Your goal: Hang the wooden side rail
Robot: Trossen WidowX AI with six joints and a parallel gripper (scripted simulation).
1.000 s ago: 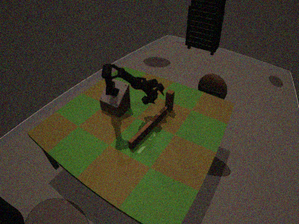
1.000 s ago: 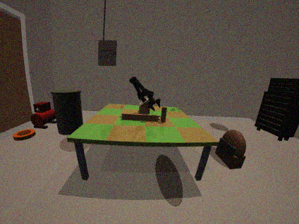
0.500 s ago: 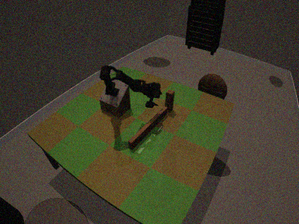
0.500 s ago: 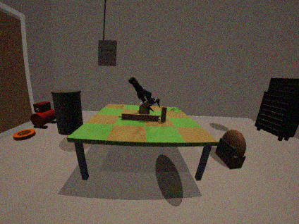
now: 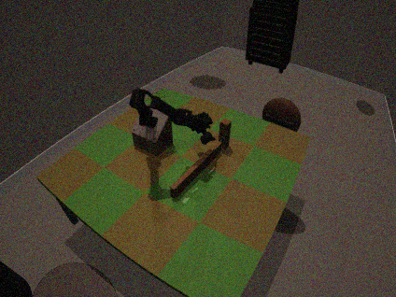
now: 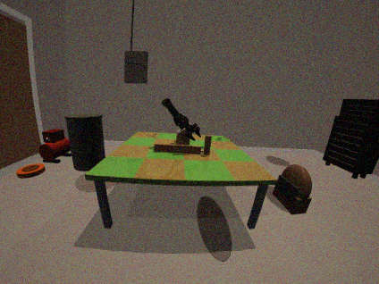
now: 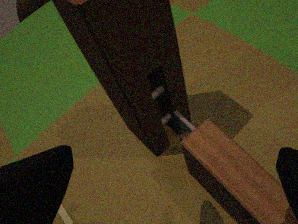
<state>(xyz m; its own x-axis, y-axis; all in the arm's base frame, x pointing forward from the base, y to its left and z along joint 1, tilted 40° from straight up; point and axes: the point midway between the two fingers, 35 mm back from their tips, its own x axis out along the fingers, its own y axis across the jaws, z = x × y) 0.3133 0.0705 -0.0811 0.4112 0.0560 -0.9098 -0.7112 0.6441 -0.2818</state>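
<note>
The headboard post is 90 mm to the left of my gripper tip, 50 mm below it and 40 mm ahead of it.
</note>
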